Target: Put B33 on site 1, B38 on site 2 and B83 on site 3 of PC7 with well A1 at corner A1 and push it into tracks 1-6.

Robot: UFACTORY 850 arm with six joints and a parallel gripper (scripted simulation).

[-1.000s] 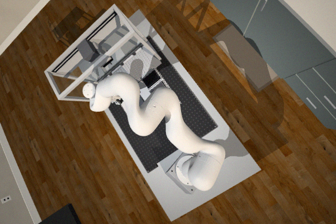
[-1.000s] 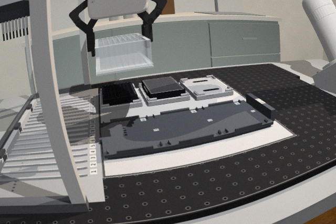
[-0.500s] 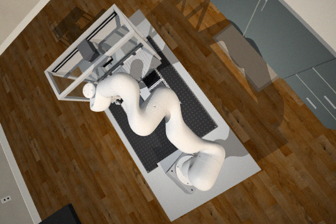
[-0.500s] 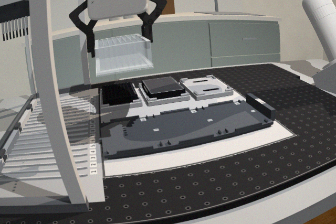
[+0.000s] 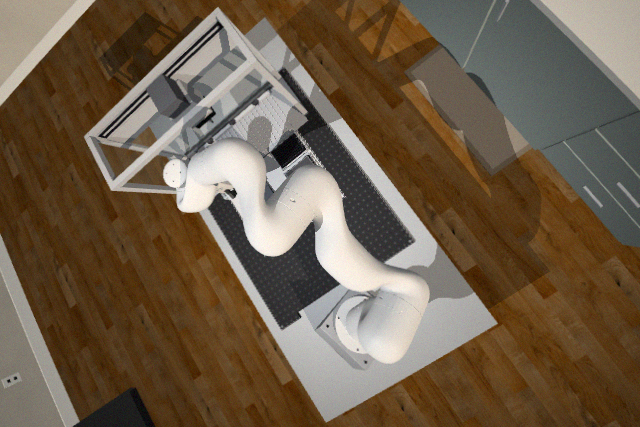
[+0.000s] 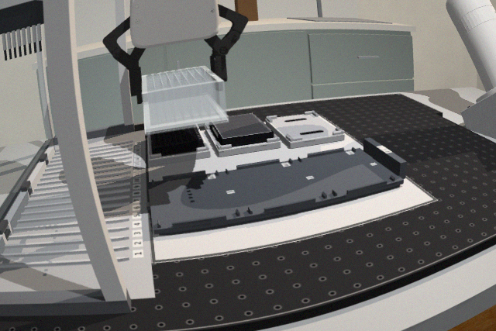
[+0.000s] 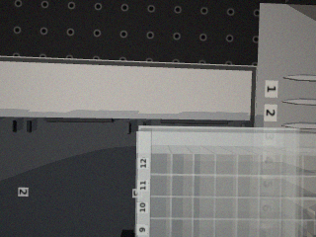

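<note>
My hand is 110 mm past the dark plate carrier PC7 and 130 mm above it. From my hand the other things lie so: perforated dark deck: 130 mm behind, 90 mm to the right, 150 mm below; white frame post: 100 mm ahead, 190 mm to the left, 100 mm above; clear deep-well block B83: 10 mm below.
</note>
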